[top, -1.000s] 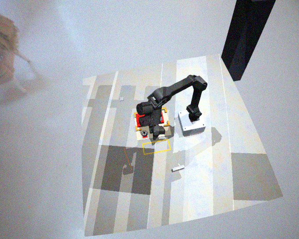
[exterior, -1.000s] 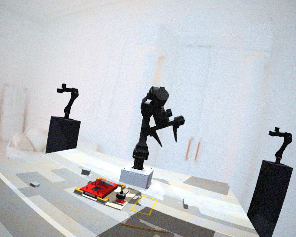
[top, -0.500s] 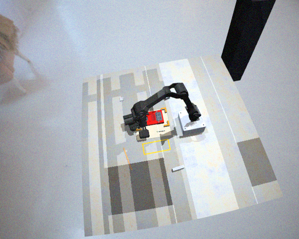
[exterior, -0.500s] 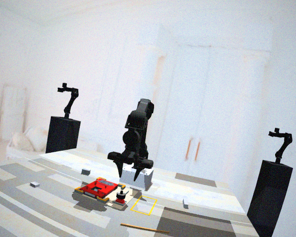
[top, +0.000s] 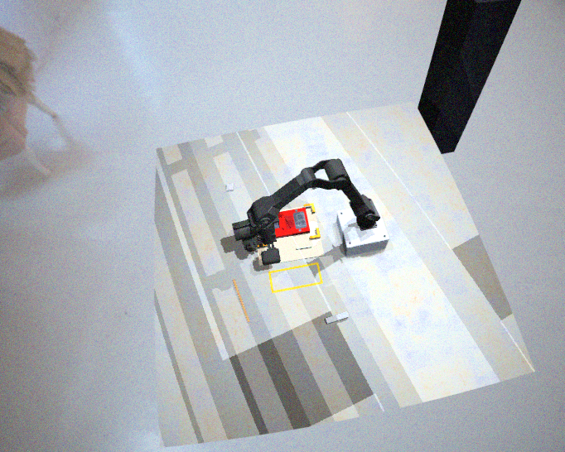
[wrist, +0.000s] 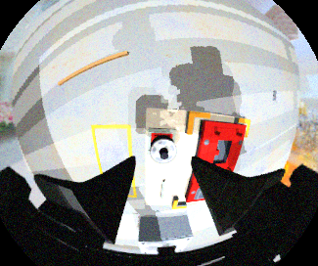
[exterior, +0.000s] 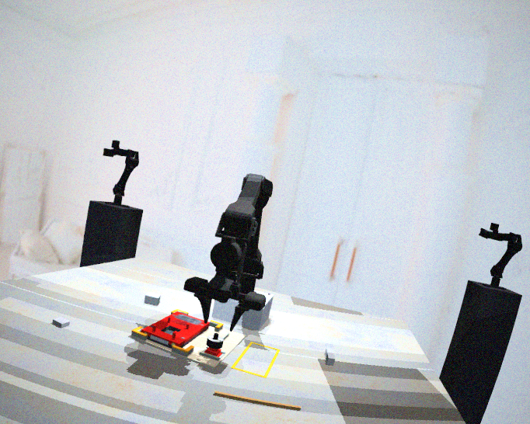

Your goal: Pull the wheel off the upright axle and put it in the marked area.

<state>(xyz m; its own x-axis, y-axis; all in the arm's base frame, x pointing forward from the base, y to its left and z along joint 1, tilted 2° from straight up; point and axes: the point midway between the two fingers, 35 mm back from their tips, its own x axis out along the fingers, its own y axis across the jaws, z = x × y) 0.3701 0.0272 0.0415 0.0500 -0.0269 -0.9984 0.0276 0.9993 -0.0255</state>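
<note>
The wheel is 40 mm below my gripper tip and 10 mm behind it. Also, from my gripper tip: wooden stick (140 mm to the left, 140 mm ahead, 80 mm below).
</note>
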